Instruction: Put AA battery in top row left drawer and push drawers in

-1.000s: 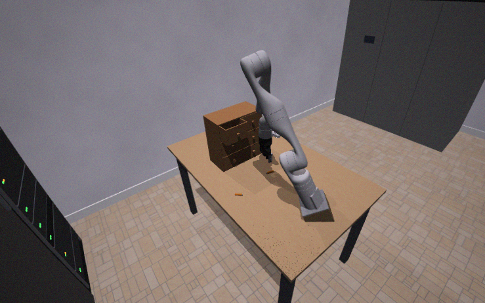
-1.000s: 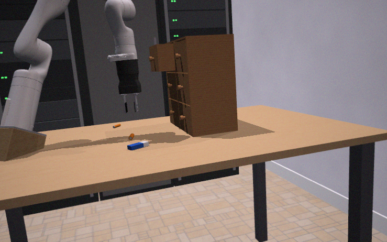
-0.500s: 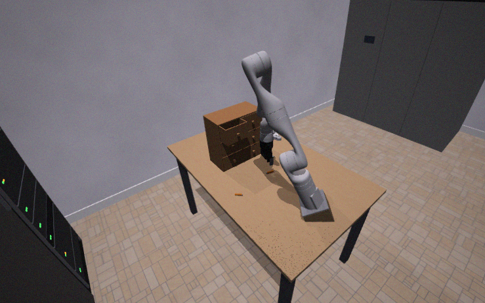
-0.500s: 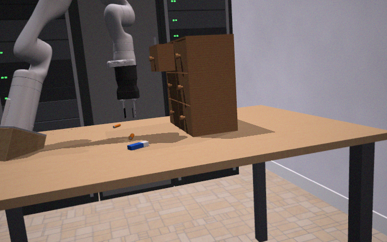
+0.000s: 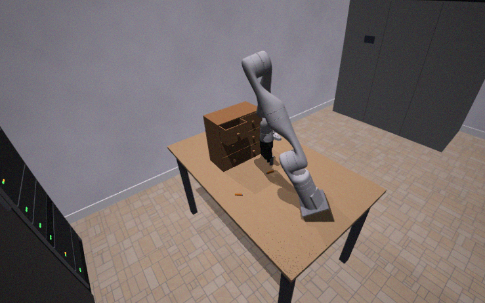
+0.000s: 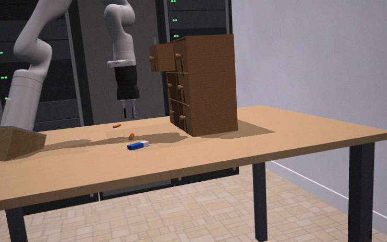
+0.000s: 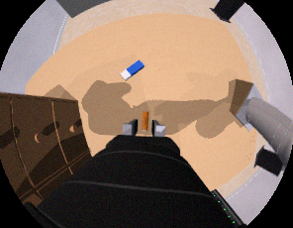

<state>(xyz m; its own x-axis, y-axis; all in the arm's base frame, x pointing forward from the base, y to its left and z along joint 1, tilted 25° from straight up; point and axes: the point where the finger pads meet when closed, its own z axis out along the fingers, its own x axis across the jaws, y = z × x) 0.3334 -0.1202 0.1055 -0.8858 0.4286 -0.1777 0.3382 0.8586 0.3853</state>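
My gripper is now 9 cm above the orange AA battery. Also, from my hand: white eraser 14 cm to the right, 9 cm below.
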